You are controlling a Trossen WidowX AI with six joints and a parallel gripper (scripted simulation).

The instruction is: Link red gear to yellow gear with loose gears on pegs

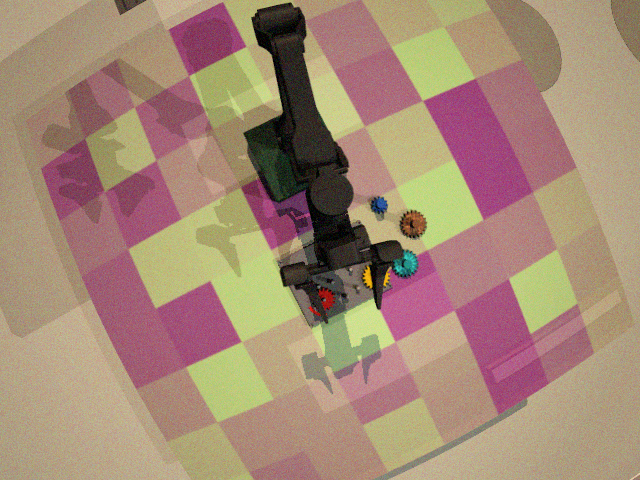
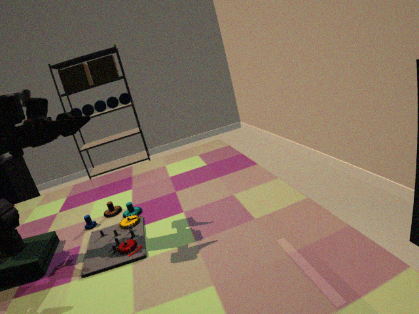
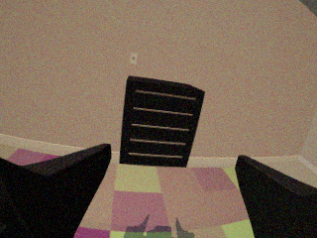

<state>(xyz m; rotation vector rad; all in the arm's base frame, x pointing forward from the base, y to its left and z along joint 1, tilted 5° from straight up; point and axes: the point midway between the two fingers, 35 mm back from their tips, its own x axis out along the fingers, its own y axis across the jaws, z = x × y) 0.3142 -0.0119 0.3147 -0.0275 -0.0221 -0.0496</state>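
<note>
Now: gripper tip 170 mm past the blue gear, 140 mm to the right of it and 330 mm above it. From my gripper tip the other things lie so: red gear: 50 mm to the right, 330 mm below; then yellow gear: 10 mm behind, 80 mm to the left, 330 mm below; then teal gear: 20 mm behind, 160 mm to the left, 330 mm below.
</note>
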